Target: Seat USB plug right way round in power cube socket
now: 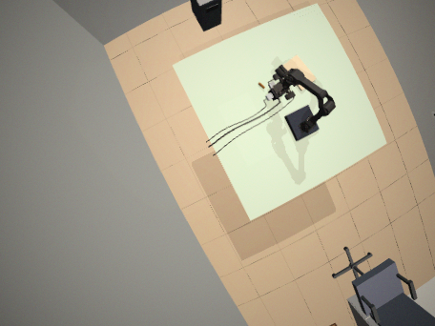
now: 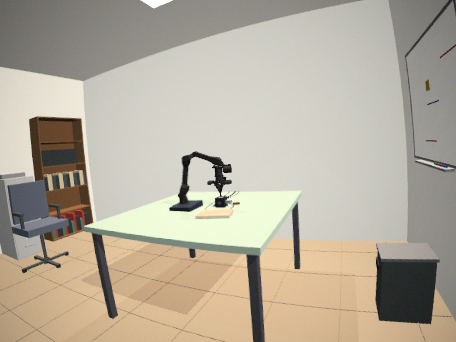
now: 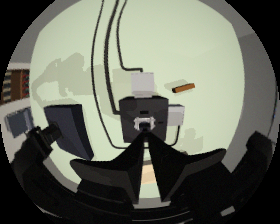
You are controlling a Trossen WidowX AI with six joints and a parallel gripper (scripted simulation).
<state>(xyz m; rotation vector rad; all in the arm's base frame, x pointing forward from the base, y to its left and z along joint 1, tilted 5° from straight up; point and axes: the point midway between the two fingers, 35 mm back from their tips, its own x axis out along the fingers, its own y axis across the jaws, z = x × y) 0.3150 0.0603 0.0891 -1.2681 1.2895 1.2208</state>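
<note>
My gripper tip is 20 mm above the USB plug. Round my gripper tip: orange-brown stick (100 mm ahead, 60 mm to the left, 100 mm below).
</note>
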